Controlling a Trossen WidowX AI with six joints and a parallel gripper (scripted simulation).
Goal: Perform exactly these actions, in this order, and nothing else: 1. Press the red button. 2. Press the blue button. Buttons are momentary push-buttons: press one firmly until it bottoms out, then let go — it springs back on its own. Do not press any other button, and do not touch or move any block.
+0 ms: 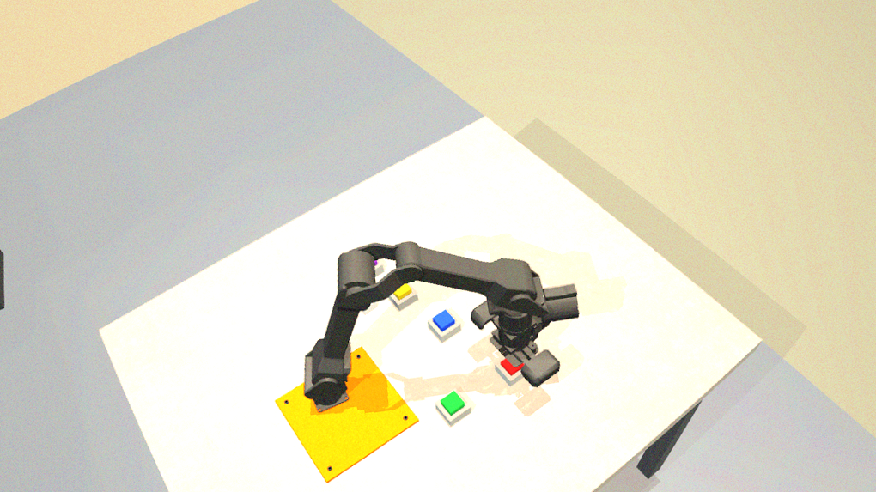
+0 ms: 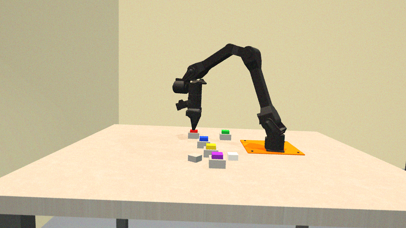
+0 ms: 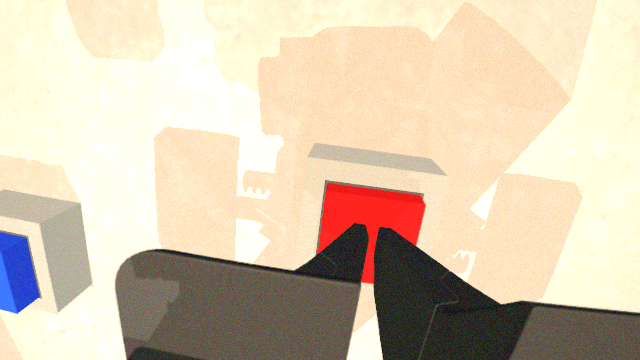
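Right now the red button is 10 mm below my gripper tip. Round my gripper tip: green button 140 mm behind, 20 mm to the right; then blue button 70 mm behind, 150 mm to the left; then yellow button 120 mm behind, 260 mm to the left.
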